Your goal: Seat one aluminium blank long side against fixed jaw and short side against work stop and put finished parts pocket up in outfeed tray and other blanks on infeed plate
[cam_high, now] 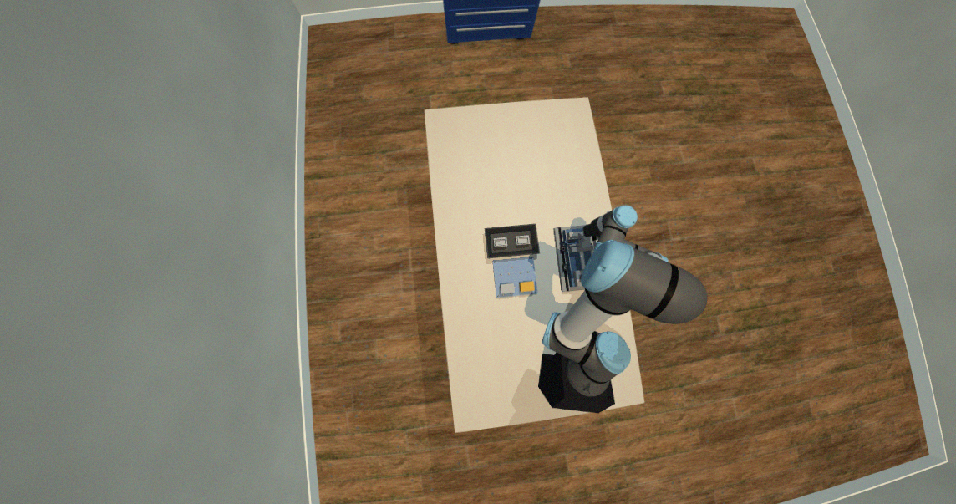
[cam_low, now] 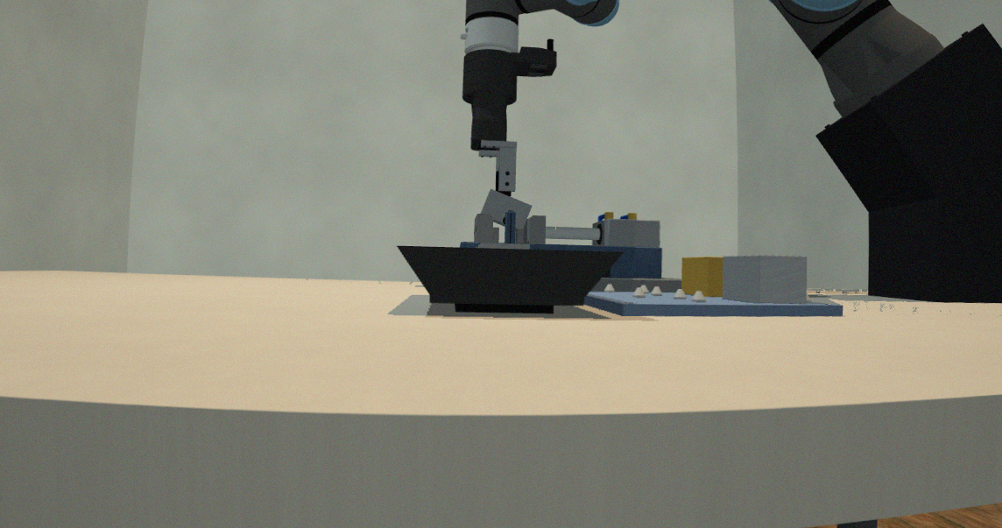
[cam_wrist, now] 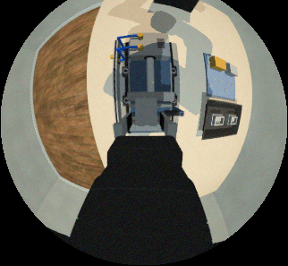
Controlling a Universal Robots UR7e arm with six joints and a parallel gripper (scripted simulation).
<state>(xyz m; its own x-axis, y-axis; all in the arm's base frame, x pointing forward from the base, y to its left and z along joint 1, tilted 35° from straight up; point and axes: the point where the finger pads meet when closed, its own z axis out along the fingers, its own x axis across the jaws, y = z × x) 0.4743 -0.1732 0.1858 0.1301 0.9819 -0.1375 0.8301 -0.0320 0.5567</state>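
My gripper is now 7 cm past the vise, 2 cm to the right of it and 11 cm above it. Also, from my hand: hose end block (16 cm behind, 4 cm to the left, 7 cm below); brass blank (14 cm behind, 29 cm to the left, 12 cm below).
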